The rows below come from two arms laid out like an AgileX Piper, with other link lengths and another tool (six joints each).
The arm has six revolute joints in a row. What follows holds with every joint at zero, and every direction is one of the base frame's.
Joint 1 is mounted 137.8 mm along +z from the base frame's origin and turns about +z.
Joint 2 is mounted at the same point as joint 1 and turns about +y.
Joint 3 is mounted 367.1 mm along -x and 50.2 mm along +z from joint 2 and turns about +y.
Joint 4 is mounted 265.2 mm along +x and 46.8 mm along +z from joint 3 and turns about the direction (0.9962, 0, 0.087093).
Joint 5 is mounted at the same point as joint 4 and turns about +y.
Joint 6 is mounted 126.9 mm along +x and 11.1 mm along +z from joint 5 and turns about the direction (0.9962, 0, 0.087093).
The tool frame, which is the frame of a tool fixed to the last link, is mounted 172.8 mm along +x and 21.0 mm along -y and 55.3 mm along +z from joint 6; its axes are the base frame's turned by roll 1.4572, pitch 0.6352 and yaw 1.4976 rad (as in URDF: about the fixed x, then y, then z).
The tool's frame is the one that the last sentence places.
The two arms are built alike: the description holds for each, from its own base.
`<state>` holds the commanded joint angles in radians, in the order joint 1, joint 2, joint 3, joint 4, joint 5, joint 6, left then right.
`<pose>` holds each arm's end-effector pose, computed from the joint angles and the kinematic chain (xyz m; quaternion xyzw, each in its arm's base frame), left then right.
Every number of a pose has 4 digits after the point. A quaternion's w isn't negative.
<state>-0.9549 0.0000 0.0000 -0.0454 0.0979 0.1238 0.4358 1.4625 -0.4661 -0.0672 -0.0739 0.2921</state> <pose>0.0964 -0.1802 0.2698 0.5924 0.3906 0.0160 0.7045 0.3955 0.1534 0.1082 0.3294 0.8726 0.2574 0.2527</pose>
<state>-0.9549 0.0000 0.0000 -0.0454 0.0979 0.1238 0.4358 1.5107 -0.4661 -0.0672 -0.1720 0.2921</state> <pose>0.0964 -0.1802 0.2698 0.5924 0.3906 0.0160 0.7045 0.4111 0.1628 0.1102 0.3253 0.8642 0.2761 0.2666</pose>
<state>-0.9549 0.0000 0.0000 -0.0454 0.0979 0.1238 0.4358 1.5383 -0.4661 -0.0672 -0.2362 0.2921</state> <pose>0.0964 -0.1802 0.2698 0.5924 0.3906 0.0160 0.7045 0.4208 0.1687 0.1133 0.3223 0.8577 0.2896 0.2768</pose>
